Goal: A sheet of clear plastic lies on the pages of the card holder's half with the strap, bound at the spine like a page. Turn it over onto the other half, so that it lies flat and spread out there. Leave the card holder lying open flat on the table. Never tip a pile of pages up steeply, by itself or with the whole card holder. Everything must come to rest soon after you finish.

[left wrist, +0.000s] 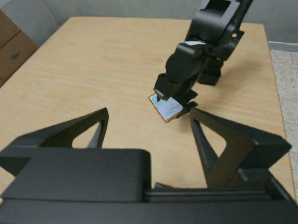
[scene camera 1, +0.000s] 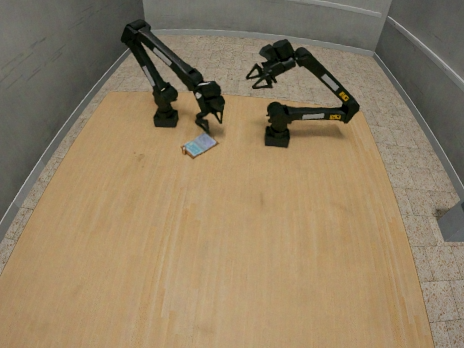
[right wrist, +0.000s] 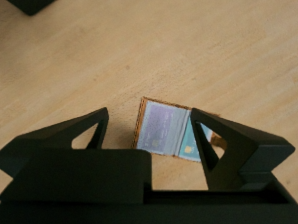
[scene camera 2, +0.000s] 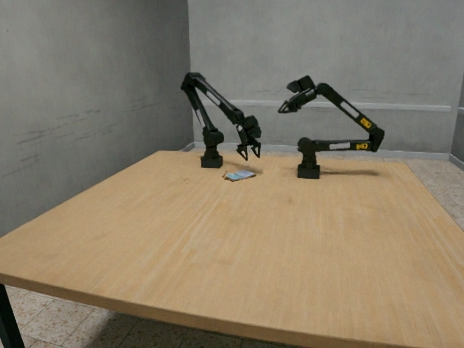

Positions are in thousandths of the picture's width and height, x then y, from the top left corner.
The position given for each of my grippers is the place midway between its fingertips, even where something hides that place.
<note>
In view: my left gripper (left wrist: 502, 502), my right gripper (right wrist: 502, 502) and a clear plastic sheet (right wrist: 539, 565).
</note>
